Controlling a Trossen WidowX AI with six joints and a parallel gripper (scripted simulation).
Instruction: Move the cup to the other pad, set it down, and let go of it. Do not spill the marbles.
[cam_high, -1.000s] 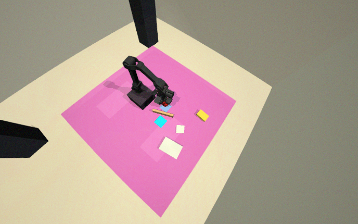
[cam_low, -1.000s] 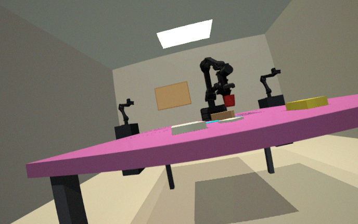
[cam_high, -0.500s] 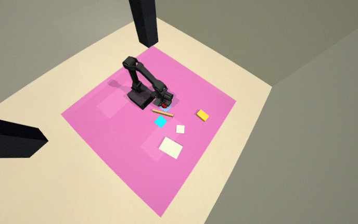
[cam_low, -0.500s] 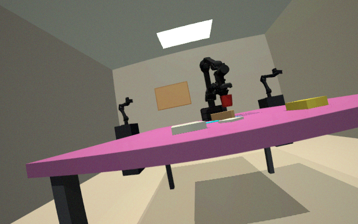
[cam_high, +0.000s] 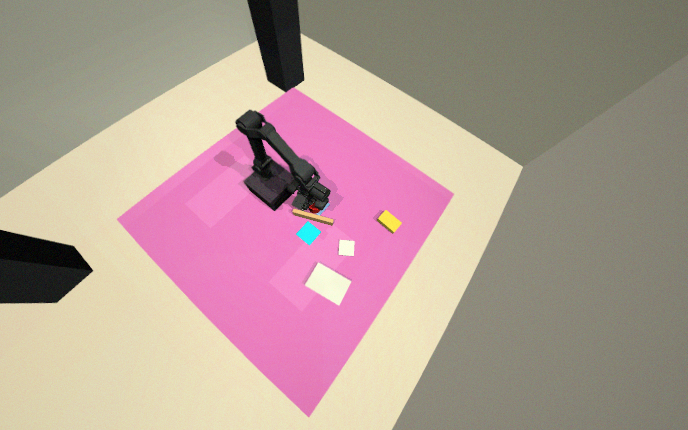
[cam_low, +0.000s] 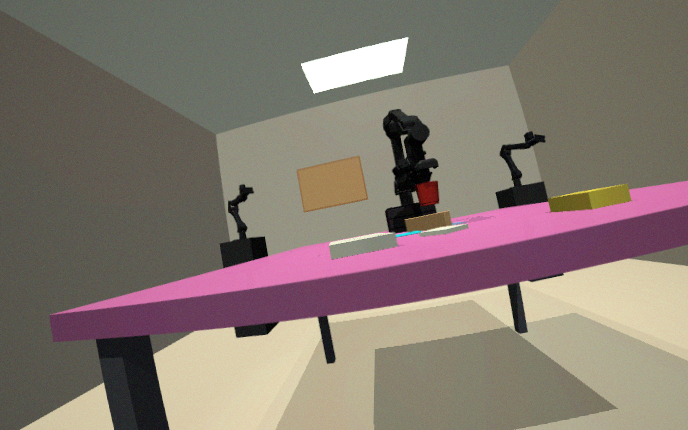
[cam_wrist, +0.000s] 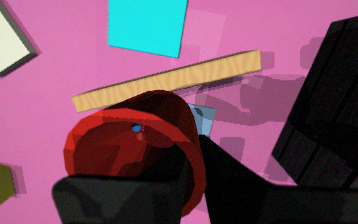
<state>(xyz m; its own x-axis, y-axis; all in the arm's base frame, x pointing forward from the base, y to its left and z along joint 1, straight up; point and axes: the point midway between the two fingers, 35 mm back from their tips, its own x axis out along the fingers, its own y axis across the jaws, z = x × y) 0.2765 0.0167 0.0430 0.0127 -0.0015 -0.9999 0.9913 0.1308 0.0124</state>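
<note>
Right now my gripper tip is 50 mm short of the green marble and 20 mm above it. The rest, counted from my gripper tip: wooden bar (100 mm below, 40 mm ahead, 20 mm to the right); then red cup (30 mm ahead); then blue marble (50 mm ahead, 20 mm below, 10 mm to the left).
</note>
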